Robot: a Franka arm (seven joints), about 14 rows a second.
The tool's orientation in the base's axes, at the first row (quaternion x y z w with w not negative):
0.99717 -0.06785 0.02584 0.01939
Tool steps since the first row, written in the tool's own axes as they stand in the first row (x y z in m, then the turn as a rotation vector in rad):
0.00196 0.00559 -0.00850 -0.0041 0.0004 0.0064
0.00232 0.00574 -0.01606 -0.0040 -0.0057 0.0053
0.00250 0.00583 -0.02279 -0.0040 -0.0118 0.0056
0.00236 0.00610 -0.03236 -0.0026 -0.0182 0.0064
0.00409 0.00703 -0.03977 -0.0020 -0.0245 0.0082
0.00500 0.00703 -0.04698 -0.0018 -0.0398 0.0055
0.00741 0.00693 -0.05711 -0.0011 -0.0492 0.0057
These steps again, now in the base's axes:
0.00076 -0.00544 0.00878 -0.0038 -0.0001 -0.0066
0.00073 -0.00532 0.01635 -0.0029 0.0060 -0.0057
0.00056 -0.00515 0.02308 -0.0021 0.0120 -0.0062
-0.00008 -0.00499 0.03263 0.0002 0.0181 -0.0072
0.00114 -0.00583 0.04016 0.0018 0.0242 -0.0092
0.00169 -0.00565 0.04740 0.0039 0.0394 -0.0070
0.00359 -0.00545 0.05764 0.0059 0.0486 -0.0075

